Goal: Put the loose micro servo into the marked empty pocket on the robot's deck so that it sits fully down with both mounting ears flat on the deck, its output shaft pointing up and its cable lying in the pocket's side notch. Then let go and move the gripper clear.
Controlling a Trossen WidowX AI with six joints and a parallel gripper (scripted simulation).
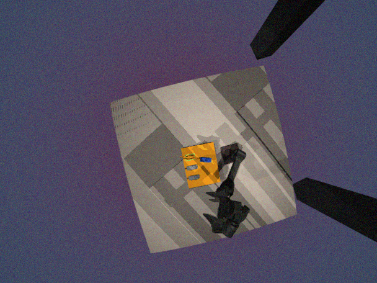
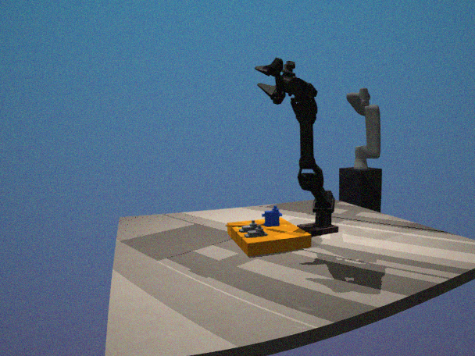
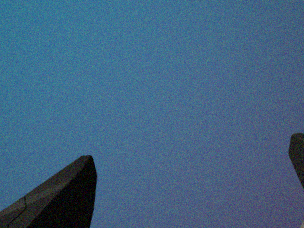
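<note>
The orange deck is 9 cm behind my gripper tip, 3 cm to the right of it and 60 cm below it.
</note>
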